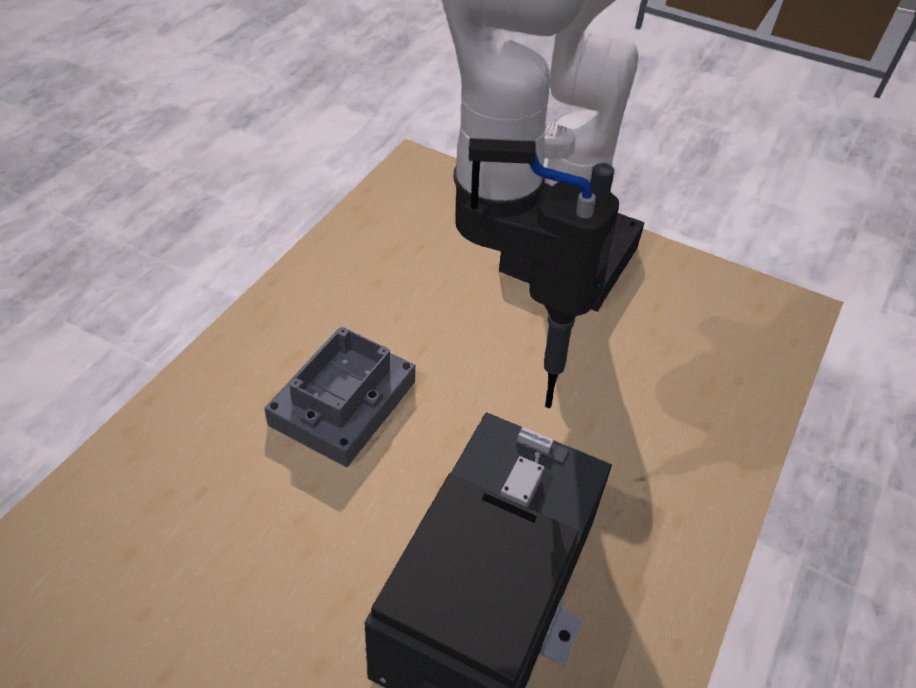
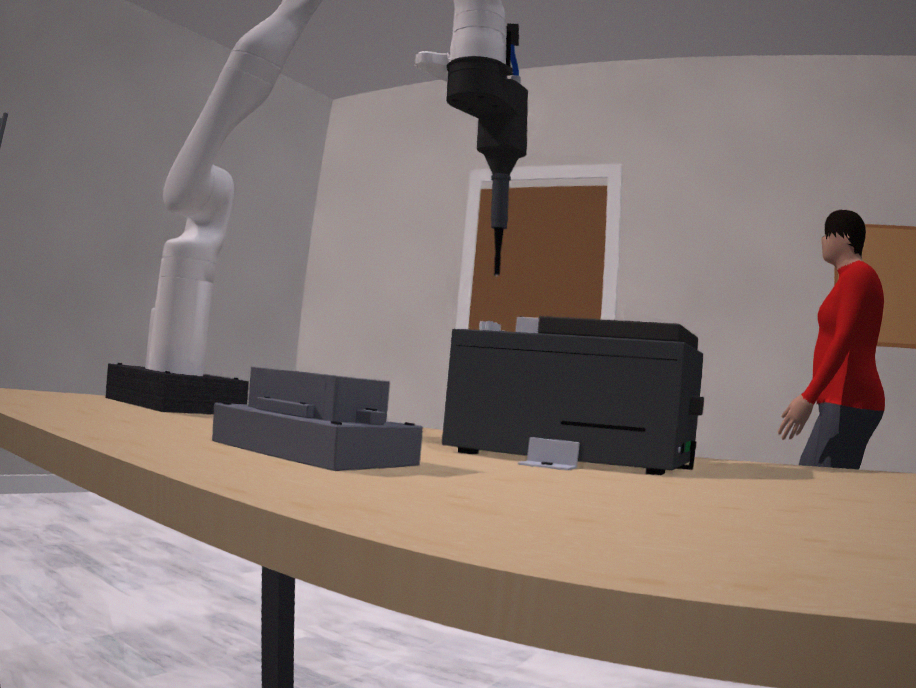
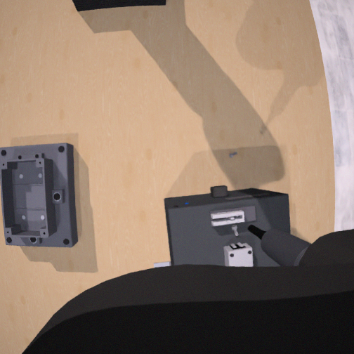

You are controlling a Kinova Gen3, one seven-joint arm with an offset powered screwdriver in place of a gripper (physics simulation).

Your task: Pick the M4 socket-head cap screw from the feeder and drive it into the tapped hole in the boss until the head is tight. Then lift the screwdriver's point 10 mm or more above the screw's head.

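My screwdriver (image 1: 548, 406) (image 2: 496, 274) (image 3: 250, 227) points down in the air, its black bit above the pick-up end of the dark screw feeder (image 1: 473, 577) (image 2: 562, 392) (image 3: 195, 235). No screw shows on the bit, and it touches nothing. A small silvery screw (image 3: 235, 230) shows at the feeder's top, between the white slotted block (image 1: 534, 440) (image 3: 227, 218) and the white plate (image 1: 523, 479) (image 3: 238, 256). The grey housing (image 1: 344, 448) (image 2: 273, 436) (image 3: 65, 220) stands apart from the feeder. Round side bosses (image 1: 372, 394) (image 3: 57, 196) with dark holes show on it; no screw head shows in them.
A tiny screw-like piece (image 3: 233, 155) lies on the table beyond the feeder. A small grey bracket (image 1: 564, 651) (image 2: 553, 451) is at the feeder's side. The arm's black base (image 2: 174, 388) stands on the table. A person in red (image 2: 849, 333) stands beyond it.
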